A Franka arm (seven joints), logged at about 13 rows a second.
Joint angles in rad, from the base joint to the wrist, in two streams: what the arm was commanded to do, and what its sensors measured. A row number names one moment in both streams.
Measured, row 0:
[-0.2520 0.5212 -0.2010 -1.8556 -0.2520 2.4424 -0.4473]
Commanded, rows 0 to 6:
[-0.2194 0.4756 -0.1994 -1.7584 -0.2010 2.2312 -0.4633]
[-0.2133 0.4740 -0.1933 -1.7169 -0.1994 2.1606 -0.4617]
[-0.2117 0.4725 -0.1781 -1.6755 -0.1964 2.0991 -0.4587]
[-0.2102 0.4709 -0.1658 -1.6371 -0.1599 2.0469 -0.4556]
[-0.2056 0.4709 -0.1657 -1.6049 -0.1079 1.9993 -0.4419]
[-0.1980 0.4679 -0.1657 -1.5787 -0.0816 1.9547 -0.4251]
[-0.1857 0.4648 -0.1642 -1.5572 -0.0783 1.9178 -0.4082]
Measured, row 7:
[-0.1988 0.4633 -0.1649 -1.6108 -0.1151 1.9930 -0.4412]
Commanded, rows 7 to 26:
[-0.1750 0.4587 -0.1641 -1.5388 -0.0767 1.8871 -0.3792]
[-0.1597 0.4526 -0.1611 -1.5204 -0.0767 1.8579 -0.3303]
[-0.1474 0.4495 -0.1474 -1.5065 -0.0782 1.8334 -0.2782]
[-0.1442 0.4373 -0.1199 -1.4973 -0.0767 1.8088 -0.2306]
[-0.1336 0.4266 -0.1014 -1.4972 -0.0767 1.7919 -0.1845]
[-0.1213 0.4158 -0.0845 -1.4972 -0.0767 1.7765 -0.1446]
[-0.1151 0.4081 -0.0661 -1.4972 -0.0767 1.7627 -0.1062]
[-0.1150 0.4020 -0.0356 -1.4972 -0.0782 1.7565 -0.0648]
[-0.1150 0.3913 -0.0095 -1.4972 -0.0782 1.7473 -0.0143]
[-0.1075 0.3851 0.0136 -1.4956 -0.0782 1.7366 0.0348]
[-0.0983 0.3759 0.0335 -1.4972 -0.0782 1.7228 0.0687]
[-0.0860 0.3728 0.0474 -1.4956 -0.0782 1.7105 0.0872]
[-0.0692 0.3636 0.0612 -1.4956 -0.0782 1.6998 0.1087]
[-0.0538 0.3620 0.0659 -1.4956 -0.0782 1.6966 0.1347]
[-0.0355 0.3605 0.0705 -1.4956 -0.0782 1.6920 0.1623]
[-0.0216 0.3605 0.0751 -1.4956 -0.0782 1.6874 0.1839]
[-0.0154 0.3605 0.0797 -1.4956 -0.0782 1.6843 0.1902]
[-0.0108 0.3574 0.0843 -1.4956 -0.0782 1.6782 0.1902]
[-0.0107 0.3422 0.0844 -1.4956 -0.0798 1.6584 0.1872]
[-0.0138 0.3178 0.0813 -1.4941 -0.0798 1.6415 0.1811]
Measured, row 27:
[-0.0062 0.3650 0.0851 -1.4968 -0.0995 1.6844 0.1723]
